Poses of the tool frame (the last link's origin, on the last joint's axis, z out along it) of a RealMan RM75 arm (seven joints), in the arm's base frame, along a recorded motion.
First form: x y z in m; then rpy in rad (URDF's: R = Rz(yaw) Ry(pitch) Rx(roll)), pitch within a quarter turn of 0, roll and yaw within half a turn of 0.
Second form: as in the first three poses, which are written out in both.
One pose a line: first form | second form
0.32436 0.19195 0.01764 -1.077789 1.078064 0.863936 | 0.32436 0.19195 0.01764 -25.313 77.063 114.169
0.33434 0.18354 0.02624 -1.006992 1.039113 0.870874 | 0.33434 0.18354 0.02624 -26.434 74.280 111.308
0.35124 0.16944 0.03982 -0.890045 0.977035 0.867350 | 0.35124 0.16944 0.03982 -27.680 69.383 105.823
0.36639 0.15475 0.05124 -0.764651 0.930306 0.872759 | 0.36639 0.15475 0.05124 -27.292 64.454 100.117
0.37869 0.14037 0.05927 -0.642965 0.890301 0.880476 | 0.37869 0.14037 0.05927 -25.889 59.765 94.393
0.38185 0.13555 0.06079 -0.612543 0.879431 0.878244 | 0.38185 0.13555 0.06079 -25.447 58.556 92.690
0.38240 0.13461 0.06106 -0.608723 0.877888 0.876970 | 0.38240 0.13461 0.06106 -25.396 58.396 92.421
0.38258 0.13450 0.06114 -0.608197 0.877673 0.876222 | 0.38258 0.13450 0.06114 -25.389 58.374 92.352
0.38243 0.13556 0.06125 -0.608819 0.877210 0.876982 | 0.38243 0.13556 0.06125 -25.430 58.370 92.444
